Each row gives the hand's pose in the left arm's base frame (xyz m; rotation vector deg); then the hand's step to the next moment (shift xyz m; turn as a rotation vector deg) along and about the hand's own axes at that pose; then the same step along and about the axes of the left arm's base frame.
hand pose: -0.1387 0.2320 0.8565 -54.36 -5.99 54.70
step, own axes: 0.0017 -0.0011 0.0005 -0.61 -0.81 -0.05
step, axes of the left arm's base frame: 0.0015 0.0013 0.0006 0.18 -0.66 0.75
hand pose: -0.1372 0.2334 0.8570 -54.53 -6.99 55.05
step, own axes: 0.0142 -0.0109 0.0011 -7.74 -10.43 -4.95
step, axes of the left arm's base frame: 0.0150 0.0089 0.0044 4.43 -11.15 7.02
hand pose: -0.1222 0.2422 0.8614 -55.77 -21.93 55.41
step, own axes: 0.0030 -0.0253 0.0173 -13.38 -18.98 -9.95
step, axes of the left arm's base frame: 0.0032 0.0062 0.0300 9.07 -20.20 12.17
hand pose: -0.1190 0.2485 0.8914 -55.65 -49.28 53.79
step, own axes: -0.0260 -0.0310 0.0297 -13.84 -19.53 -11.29
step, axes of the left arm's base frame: -0.0281 -0.0239 0.0340 10.26 -21.15 12.17
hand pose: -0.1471 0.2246 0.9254 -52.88 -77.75 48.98
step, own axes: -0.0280 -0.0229 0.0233 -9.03 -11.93 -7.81
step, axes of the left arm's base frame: -0.0250 -0.0338 0.0093 7.16 -13.49 7.20
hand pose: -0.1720 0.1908 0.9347 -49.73 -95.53 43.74
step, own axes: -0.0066 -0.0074 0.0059 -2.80 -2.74 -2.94
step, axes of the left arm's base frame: -0.0058 -0.0099 0.0014 2.88 -3.64 1.56
